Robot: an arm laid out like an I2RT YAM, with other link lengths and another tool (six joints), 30 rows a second.
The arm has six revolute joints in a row. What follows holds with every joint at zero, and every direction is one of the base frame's. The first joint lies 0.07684 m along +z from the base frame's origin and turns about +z. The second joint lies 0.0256 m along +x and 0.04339 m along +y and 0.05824 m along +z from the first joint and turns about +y. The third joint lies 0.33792 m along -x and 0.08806 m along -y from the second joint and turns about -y. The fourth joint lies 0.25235 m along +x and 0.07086 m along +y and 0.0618 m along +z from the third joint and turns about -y. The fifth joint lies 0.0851 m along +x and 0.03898 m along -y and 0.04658 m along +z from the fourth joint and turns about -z. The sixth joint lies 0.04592 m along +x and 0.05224 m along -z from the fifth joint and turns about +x. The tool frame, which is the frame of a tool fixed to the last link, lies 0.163 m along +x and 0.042 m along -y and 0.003 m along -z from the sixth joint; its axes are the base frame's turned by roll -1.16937, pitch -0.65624 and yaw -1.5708 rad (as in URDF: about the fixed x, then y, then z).
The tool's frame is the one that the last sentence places.
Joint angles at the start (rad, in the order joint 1, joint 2, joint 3, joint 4, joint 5, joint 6):
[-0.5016, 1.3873, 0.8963, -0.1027, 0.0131, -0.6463]
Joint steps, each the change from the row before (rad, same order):
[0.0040, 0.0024, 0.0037, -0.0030, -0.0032, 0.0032]
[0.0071, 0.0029, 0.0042, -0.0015, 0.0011, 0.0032]
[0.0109, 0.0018, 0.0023, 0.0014, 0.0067, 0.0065]
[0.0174, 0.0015, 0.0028, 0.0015, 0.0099, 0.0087]
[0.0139, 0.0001, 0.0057, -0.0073, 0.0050, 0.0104]
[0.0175, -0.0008, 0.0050, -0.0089, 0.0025, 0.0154]
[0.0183, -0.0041, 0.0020, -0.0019, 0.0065, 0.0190]
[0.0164, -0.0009, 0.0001, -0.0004, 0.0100, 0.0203]
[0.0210, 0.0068, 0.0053, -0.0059, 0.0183, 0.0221]
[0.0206, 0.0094, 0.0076, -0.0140, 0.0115, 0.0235]
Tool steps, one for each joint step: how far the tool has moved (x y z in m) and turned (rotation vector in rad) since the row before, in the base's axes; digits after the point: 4 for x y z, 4 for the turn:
[0.0019, 0.0018, -0.0001, 0.0047, -0.0007, 0.0049]
[0.0026, 0.0021, 0.0004, 0.0019, -0.0008, 0.0044]
[0.0027, 0.0026, 0.0007, 0.0005, -0.0025, 0.0017]
[0.0040, 0.0047, 0.0011, 0.0001, -0.0034, 0.0043]
[0.0028, 0.0045, 0.0008, 0.0059, -0.0013, 0.0040]
[0.0033, 0.0066, 0.0002, 0.0114, -0.0025, 0.0068]
[0.0028, 0.0062, 0.0019, 0.0090, -0.0094, 0.0023]
[0.0021, 0.0048, 0.0000, 0.0097, -0.0059, -0.0032]
[0.0032, 0.0048, -0.0020, 0.0097, 0.0026, -0.0065]
[0.0033, 0.0061, -0.0042, 0.0169, 0.0086, -0.0022]

